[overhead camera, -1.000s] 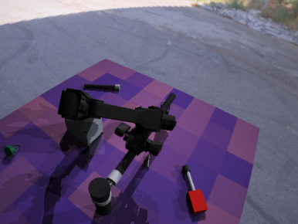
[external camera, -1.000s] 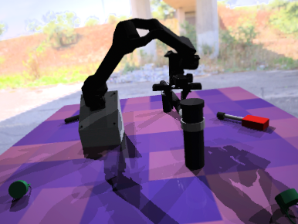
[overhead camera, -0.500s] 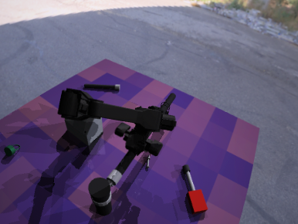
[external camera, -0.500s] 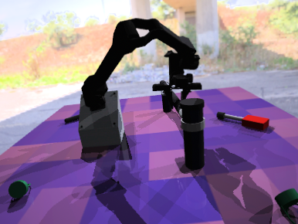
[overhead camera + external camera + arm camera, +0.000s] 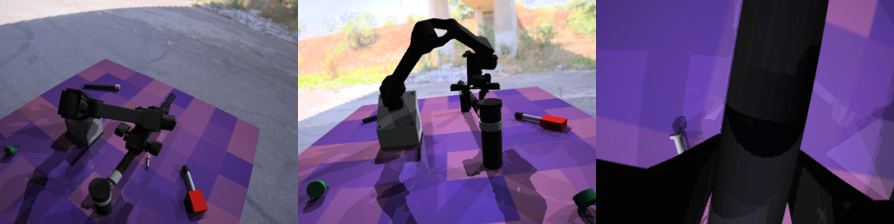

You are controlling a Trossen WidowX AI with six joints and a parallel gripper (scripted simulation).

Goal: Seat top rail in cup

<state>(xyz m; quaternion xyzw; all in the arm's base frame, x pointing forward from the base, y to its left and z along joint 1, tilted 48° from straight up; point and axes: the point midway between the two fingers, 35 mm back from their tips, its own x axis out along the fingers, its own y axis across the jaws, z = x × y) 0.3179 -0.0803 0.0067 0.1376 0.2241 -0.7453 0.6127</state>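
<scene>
My gripper tip is now 100 mm above the small bolt, 50 mm to the right of it and 50 mm short of it. Also, from my gripper tip: red-handled tool 270 mm ahead, 100 mm below, 40 mm to the left.
</scene>
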